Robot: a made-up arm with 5 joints.
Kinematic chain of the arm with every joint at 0, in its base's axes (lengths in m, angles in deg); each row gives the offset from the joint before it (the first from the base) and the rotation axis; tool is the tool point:
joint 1: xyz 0 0 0.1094 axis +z
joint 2: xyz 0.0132 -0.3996 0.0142 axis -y
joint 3: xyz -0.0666 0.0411 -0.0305 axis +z
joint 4: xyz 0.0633 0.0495 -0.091 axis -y
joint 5: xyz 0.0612 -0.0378 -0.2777 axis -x
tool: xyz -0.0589 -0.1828 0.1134
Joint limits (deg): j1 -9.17..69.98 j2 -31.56..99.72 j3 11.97..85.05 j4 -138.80..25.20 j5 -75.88..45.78
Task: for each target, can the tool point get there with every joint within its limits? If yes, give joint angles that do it. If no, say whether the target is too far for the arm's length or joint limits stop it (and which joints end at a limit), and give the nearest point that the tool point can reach.
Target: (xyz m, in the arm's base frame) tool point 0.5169 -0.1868 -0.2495
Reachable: yes | joints 30.43 24.22 37.02 11.49 -55.79
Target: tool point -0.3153 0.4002 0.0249
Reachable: no: joint limits stop it (at a limit: joint 1, joint 3, joint 4, joint 5) | nearest point 0.2863 0.4222 -0.0629 | short by 0.608 m
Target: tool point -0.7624 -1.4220 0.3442
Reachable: no: too far | nearest point -0.3466 -0.6703 0.1446 | short by 0.882 m
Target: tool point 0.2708 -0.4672 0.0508
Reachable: yes | joints 4.88 64.60 48.18 -43.66 6.67
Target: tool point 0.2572 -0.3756 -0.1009
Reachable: yes | joints 15.19 13.26 70.95 -33.56 3.77
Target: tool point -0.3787 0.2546 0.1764
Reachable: no: joint limits stop it (at a limit: joint 1, joint 2, joint 3, joint 4, joint 5) | nearest point -0.1438 -0.2479 -0.0186 | short by 0.588 m
